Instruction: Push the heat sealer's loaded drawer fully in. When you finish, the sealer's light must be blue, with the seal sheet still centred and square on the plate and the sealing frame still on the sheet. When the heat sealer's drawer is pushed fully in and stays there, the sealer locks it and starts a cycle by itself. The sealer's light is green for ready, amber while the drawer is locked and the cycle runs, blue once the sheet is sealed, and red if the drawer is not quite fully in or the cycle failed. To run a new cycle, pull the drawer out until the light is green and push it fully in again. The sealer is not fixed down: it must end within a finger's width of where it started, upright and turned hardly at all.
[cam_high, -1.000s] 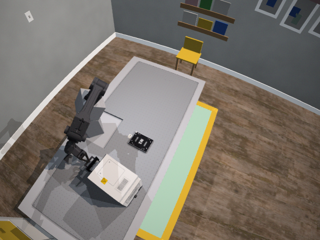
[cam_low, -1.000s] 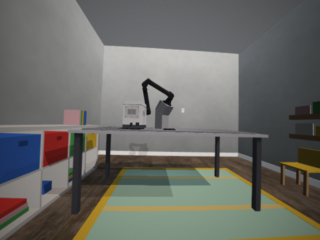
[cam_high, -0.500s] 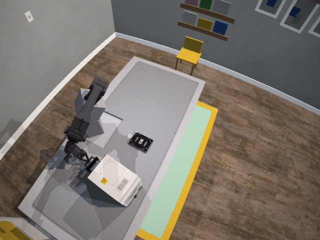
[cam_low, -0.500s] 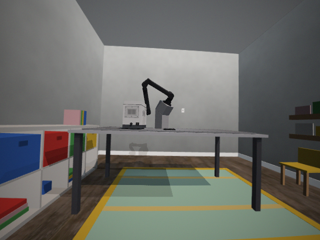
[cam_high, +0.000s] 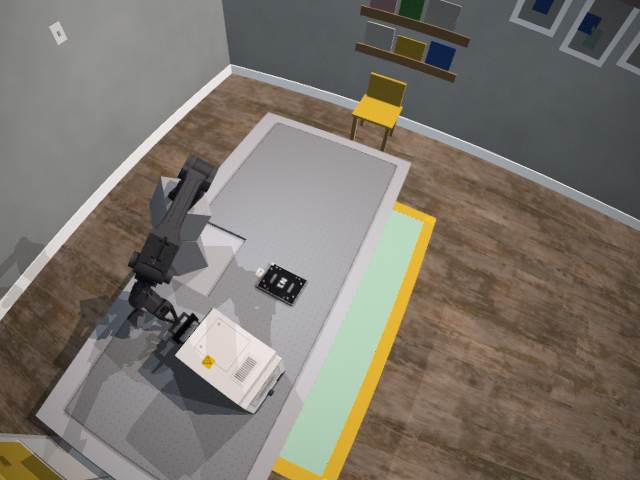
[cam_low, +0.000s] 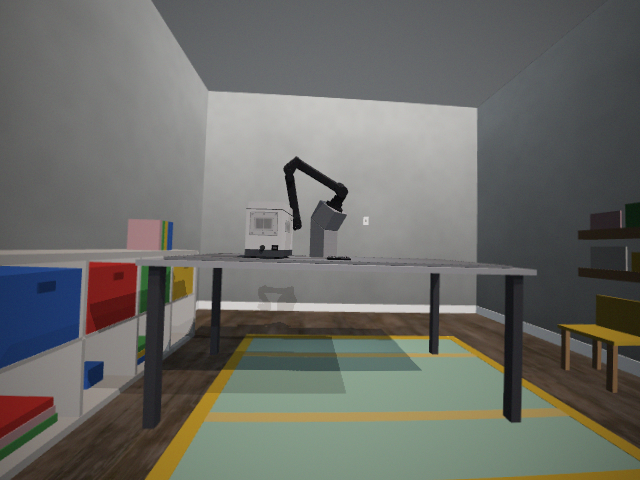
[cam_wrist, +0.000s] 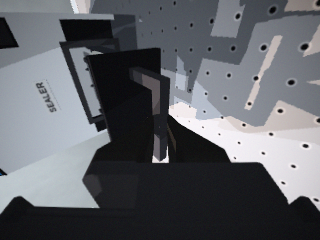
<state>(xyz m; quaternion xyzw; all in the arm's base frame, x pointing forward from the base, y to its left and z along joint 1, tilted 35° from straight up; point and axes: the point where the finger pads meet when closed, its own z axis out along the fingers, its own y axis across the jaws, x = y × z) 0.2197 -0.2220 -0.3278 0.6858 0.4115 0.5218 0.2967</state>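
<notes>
Now: the dark sealer drawer 110 mm ahead of my hand, 10 mm to the right of it and 10 mm below it.
</notes>
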